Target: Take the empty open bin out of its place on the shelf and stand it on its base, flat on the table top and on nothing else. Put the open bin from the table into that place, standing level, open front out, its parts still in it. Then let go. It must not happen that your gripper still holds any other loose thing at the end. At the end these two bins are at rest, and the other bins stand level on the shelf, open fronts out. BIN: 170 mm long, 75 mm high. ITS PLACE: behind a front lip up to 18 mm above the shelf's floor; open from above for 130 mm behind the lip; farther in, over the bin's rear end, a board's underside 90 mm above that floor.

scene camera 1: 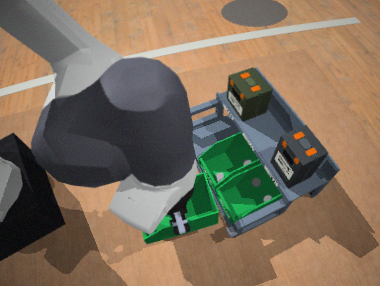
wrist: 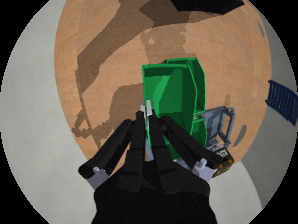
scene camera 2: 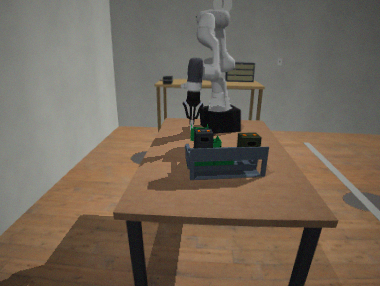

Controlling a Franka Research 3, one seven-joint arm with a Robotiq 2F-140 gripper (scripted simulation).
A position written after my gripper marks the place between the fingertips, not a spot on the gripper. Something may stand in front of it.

I see my gripper (wrist: 146,106), an olive box (scene camera 1: 248,93) and a dark box (scene camera 1: 298,154).
